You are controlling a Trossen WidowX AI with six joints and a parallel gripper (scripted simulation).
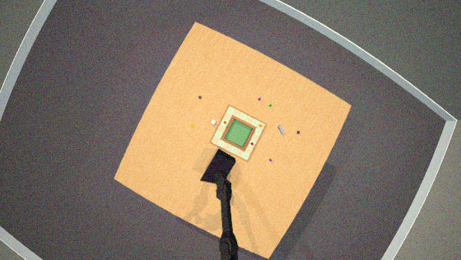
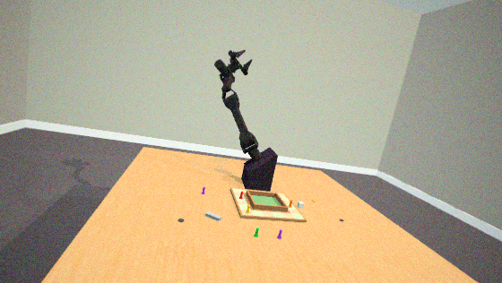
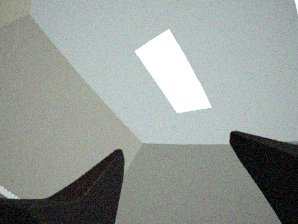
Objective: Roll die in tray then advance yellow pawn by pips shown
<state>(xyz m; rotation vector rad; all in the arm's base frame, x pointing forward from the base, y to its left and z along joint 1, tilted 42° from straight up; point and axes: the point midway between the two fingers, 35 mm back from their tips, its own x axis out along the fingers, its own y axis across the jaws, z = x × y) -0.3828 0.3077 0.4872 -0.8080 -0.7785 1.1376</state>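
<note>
The white die lies 680 mm ahead of my gripper tip, 250 mm to the left of it and 700 mm below it. Round my gripper tip: orange pawn 710 mm ahead, 180 mm to the left, 690 mm below; then red pawn 660 mm ahead, 40 mm to the right, 690 mm below; then green tray 690 mm ahead, 70 mm to the left, 710 mm below.
</note>
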